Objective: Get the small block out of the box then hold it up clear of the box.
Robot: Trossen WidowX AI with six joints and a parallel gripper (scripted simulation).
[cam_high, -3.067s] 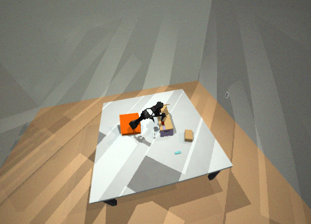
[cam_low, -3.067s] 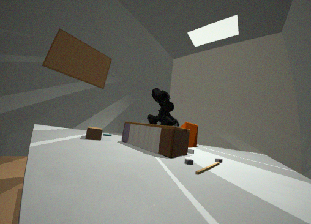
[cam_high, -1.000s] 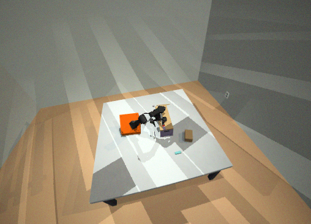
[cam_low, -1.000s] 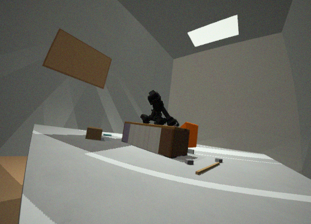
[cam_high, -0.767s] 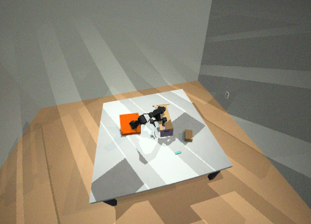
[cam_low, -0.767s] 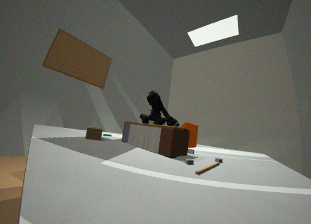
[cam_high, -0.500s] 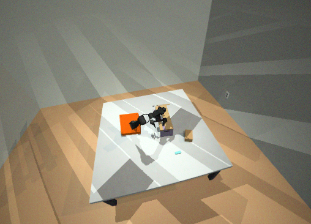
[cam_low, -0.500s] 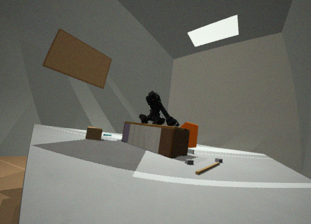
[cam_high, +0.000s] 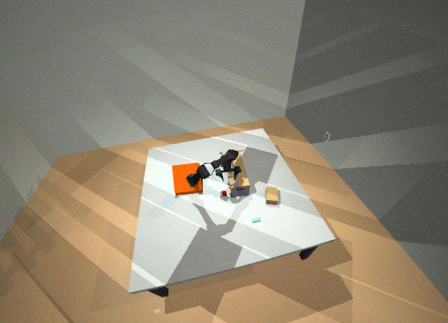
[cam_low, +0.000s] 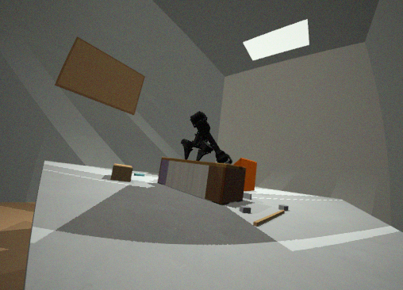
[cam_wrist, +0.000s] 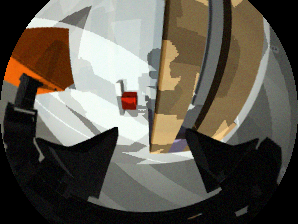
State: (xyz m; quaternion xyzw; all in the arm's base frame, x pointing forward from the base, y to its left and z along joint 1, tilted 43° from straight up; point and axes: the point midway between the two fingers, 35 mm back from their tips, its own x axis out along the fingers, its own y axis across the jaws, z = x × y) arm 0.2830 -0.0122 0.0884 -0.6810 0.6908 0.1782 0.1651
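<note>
The red block lies 5 cm behind my gripper tip, 3 cm to the right of it and 12 cm below it. From my gripper tip the other things lie so: brown block (31 cm ahead, 12 cm to the right, 10 cm below); box (3 cm ahead, 12 cm to the left, 7 cm below); teal piece (15 cm ahead, 28 cm to the right, 13 cm below).
</note>
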